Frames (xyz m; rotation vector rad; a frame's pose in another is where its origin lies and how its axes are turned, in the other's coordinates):
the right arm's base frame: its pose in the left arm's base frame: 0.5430 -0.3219 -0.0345 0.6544 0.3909 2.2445
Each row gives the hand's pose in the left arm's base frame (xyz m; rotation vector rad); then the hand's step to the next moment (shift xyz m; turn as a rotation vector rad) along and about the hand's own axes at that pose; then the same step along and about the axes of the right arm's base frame.
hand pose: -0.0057 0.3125 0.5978 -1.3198 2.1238 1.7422
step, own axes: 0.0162 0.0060 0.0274 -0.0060 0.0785 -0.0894
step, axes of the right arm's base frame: 0.0207 -0.0007 -0.0249 -0.0176 0.0977 0.0658
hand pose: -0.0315 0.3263 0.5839 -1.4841 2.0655 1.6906
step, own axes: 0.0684 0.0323 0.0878 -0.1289 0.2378 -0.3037
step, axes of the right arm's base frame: 0.0602 0.0179 -0.0974 -0.0397 0.2616 0.3089
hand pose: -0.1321 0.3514 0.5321 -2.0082 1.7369 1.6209
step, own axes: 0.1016 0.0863 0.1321 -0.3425 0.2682 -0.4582
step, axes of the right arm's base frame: 0.0524 0.0759 -0.1634 0.0057 0.2723 0.5701
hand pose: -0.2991 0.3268 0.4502 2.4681 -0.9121 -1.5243
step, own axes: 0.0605 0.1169 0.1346 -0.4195 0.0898 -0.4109
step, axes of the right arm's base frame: -0.0108 0.1184 -0.1460 0.1330 0.1181 0.5668
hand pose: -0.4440 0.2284 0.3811 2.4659 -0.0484 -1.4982
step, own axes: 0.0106 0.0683 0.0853 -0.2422 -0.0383 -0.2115
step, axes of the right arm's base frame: -0.0359 0.0793 -0.0669 0.1453 0.0169 0.2889
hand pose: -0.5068 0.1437 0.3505 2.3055 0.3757 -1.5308
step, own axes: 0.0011 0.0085 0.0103 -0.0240 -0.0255 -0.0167
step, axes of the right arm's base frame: -0.0073 0.0092 -0.0065 0.0332 -0.0052 0.0193
